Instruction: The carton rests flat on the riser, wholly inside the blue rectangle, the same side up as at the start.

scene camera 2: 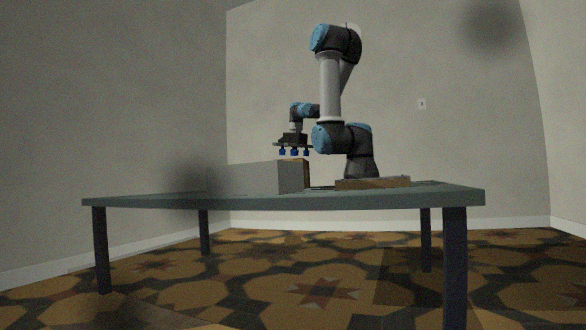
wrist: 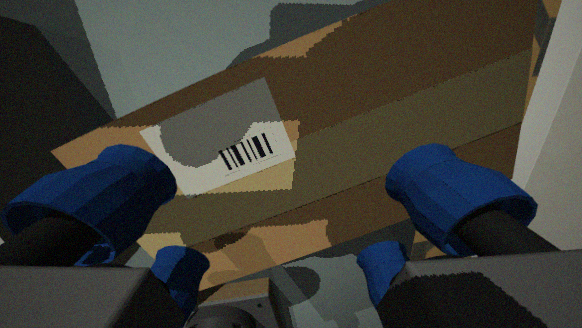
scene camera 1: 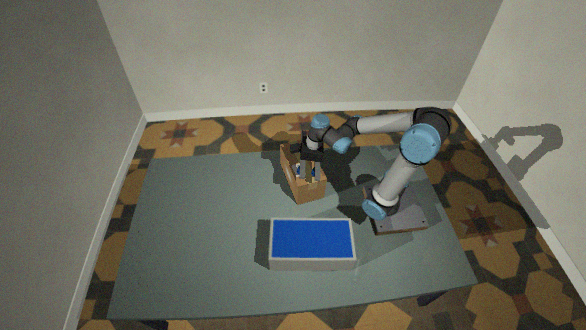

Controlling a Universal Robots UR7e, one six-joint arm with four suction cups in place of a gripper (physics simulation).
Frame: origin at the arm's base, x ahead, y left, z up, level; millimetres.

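Where they show: hand at its tool point: [scene camera 2: 294, 155] [wrist: 283, 226] [scene camera 1: 307, 161]; arm's base at its link origin: [scene camera 2: 361, 178] [wrist: 222, 325].
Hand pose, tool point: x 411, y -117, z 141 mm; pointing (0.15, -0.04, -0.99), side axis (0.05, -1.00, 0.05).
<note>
Things, the pixels of their top centre, and the offset from my tool point.
- brown carton at its top centre: [wrist: 319, 167] [scene camera 1: 302, 160] [scene camera 2: 292, 160] dz -24, dx +28, dy -24 mm
- white barcode label at its top centre: [wrist: 221, 144] dz -24, dx +42, dy +39 mm
- white riser at its top centre: [scene camera 2: 253, 164] [scene camera 1: 312, 238] dz -61, dx -46, dy +385 mm
- blue rectangle at its top centre: [scene camera 1: 312, 238] dz -61, dx -46, dy +385 mm
The brown carton [scene camera 1: 311, 193] [scene camera 2: 306, 175] [wrist: 400, 95] stands on the table behind the riser, turned at an angle to it. Its taped top faces up, with a white barcode label [wrist: 200, 180] on it. The white riser [scene camera 1: 312, 265] [scene camera 2: 290, 177] has a blue rectangle [scene camera 1: 312, 239] on top; the carton is apart from it. My gripper [scene camera 1: 307, 172] [scene camera 2: 294, 151] [wrist: 282, 200] has its blue cups pointing down over the carton. In the scene camera 2 view a small gap shows between cups and carton top, so it is open and holds nothing. The riser hides most of the carton there.
The table [scene camera 1: 200, 210] [scene camera 2: 400, 200] carries the carton, the riser and the arm's base plate [scene camera 1: 405, 221] [scene camera 2: 372, 183], which is to the right of the carton and riser. The arm reaches left from its base, behind the riser. Walls stand behind and at both sides.
</note>
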